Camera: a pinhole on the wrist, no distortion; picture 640 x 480 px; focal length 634.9 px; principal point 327.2 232.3 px. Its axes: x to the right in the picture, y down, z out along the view. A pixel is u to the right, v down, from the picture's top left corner.
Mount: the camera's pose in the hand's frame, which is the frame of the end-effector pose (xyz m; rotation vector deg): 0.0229 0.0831 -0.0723 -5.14 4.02 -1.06
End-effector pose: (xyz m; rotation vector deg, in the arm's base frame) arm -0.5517 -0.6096 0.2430 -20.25 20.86 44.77
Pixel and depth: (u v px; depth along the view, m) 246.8 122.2 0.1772
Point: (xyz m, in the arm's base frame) -0.5738 -0.5094 0.3207
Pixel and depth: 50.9 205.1 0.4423
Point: -0.6502 -0.4565 0.6219
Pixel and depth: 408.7 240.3 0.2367
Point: -0.5542 -0.4265 0.3350
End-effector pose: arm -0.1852 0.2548 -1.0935 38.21 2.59 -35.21
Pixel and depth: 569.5 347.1 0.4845
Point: 0.0704 0.0278 -0.7236
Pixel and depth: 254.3 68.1 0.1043
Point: -0.1397 0.2655 -1.0330
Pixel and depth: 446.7 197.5 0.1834
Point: -0.0954 0.2088 -0.9737
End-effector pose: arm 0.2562 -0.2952 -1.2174 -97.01 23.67 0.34
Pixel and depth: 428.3 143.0 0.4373
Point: 0.4377 0.0137 -1.3652
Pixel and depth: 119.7 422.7 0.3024
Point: 0.2036 -0.0852 -1.4372
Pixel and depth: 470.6 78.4 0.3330
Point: 0.4200 -0.0808 -1.3199
